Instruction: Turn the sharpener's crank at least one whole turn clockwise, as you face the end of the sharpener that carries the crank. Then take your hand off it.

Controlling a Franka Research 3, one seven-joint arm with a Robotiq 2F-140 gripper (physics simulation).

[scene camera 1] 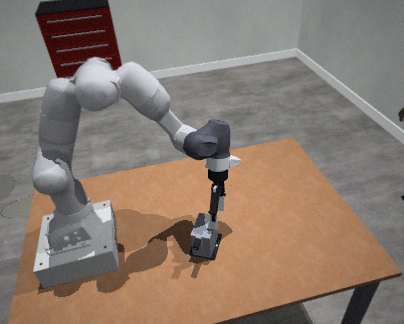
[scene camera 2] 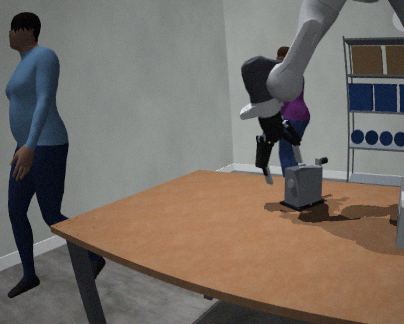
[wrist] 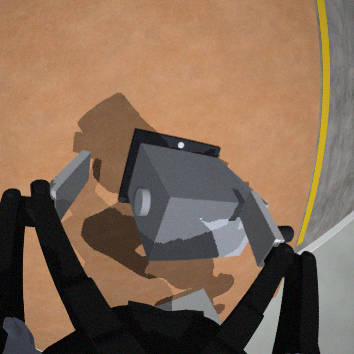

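Note:
The grey box-shaped sharpener (scene camera 1: 205, 239) (scene camera 2: 303, 184) (wrist: 190, 200) stands upright on its black base on the wooden table. Its crank knob (scene camera 1: 196, 244) (scene camera 2: 324, 160) (wrist: 286, 233) is black. In the second scene view the knob sits at the right end, level with the top of the body; in the wrist view it is partly hidden behind the right finger, and the crank arm is mostly hidden. My gripper (scene camera 1: 218, 214) (scene camera 2: 284, 168) (wrist: 168, 185) is open and empty, pointing down. One fingertip is close to the sharpener's top; contact cannot be told. The other finger hangs beyond the crankless end.
The arm's base (scene camera 1: 77, 260) stands on the table (scene camera 1: 300, 220) (scene camera 2: 175, 225). A person in blue (scene camera 2: 37, 100) is beyond the table's left corner, and a person in purple (scene camera 2: 299, 107) stands behind the arm. A shelf rack (scene camera 2: 375, 76) and a red cabinet (scene camera 1: 82, 42) are in the background.

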